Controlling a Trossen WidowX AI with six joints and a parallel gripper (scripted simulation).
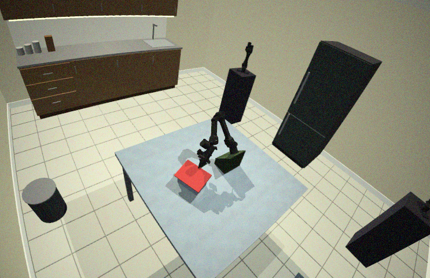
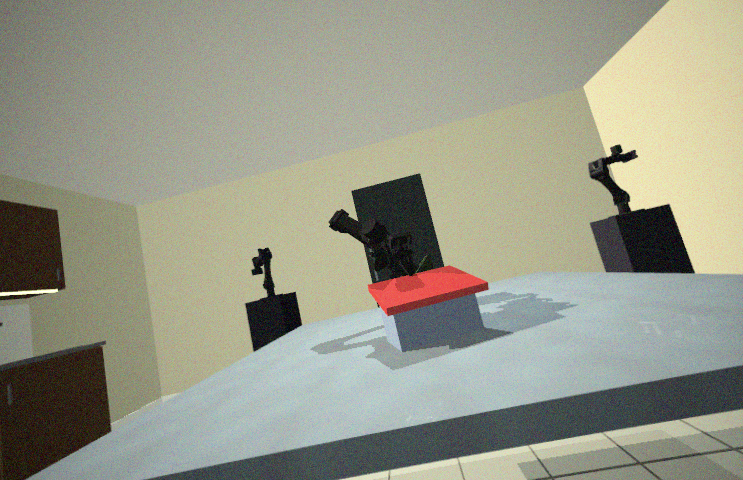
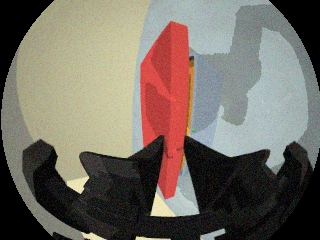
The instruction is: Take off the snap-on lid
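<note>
Now: the red lid 7 cm ahead of my gripper tip, 3 cm to the left of it and 2 cm below it. Also, from my gripper tip: grey storage box 6 cm ahead, 2 cm to the left, 9 cm below.
</note>
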